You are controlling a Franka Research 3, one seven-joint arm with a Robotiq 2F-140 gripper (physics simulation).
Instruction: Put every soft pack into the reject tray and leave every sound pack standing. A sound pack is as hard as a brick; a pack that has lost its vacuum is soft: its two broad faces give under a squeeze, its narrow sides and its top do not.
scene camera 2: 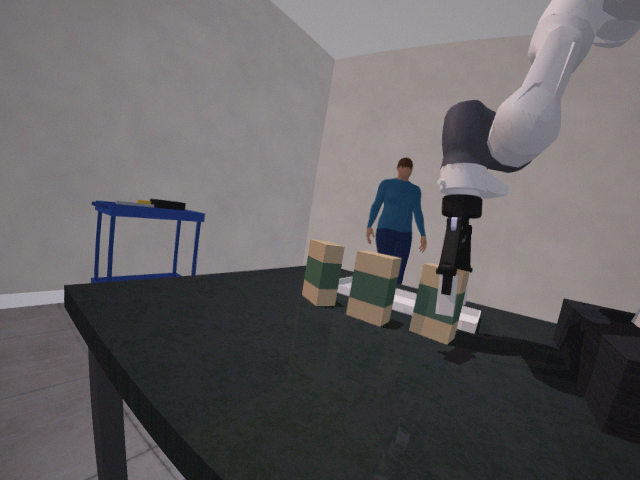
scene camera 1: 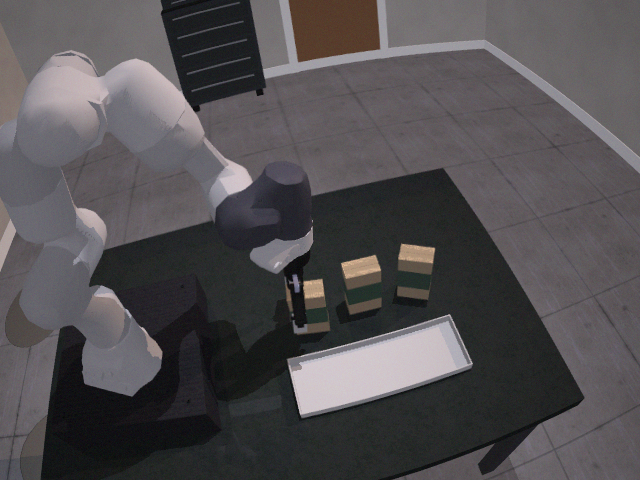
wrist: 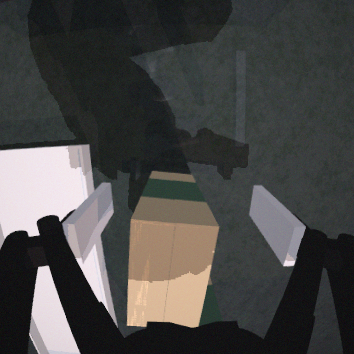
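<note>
Three tan packs with green bands stand upright in a row: the near pack (scene camera 1: 316,291) (scene camera 2: 436,330) (wrist: 170,250) closest to the robot base, the middle pack (scene camera 1: 362,284) (scene camera 2: 373,289), and the far pack (scene camera 1: 416,271) (scene camera 2: 323,273). My gripper (scene camera 1: 295,310) (scene camera 2: 455,304) (wrist: 181,199) is open, pointing down around the near pack, one finger beside each broad face. In the wrist view gaps show on both sides of that pack. The white reject tray (scene camera 1: 377,366) (scene camera 2: 403,299) (wrist: 40,185) holds no pack. Softness cannot be seen.
The dark robot base block (scene camera 1: 155,330) (scene camera 2: 610,356) is on the same dark table (scene camera 1: 496,403) (scene camera 2: 258,387). A blue cart (scene camera 2: 155,212) and a person in a blue top (scene camera 2: 398,206) are in the background. A drawer cabinet (scene camera 1: 214,46) stands beyond the table.
</note>
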